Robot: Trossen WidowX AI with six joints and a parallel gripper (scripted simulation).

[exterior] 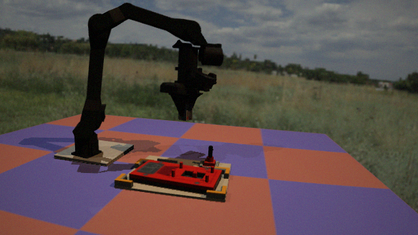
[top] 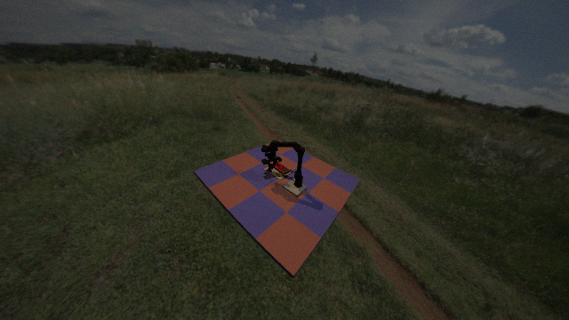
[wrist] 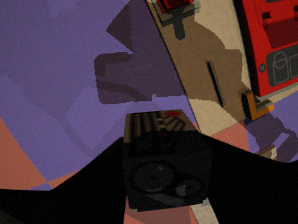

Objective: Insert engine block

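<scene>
Now: gripper tip 11 cm short of the black lever post, 9 cm above it and 5 cm to the left of it. Also, from my gripper tip: engine block (1 cm to the left, 1 cm above); tan fixture plate (16 cm to the right, 12 cm below, 7 cm ahead).
</scene>
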